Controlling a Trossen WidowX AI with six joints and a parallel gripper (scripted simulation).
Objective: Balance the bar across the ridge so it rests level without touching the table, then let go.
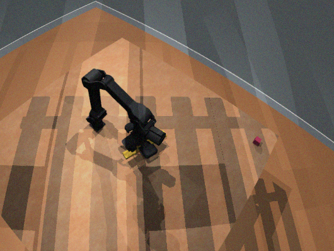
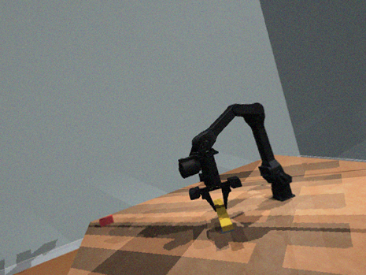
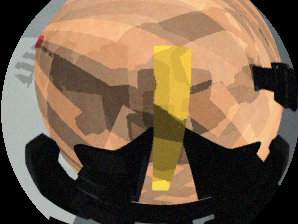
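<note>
Now: the bar 1 cm ahead of my gripper tip and 3 cm to the left of it. Round my gripper tip: magenta cube: 46 cm ahead, 47 cm to the left, 4 cm below.
</note>
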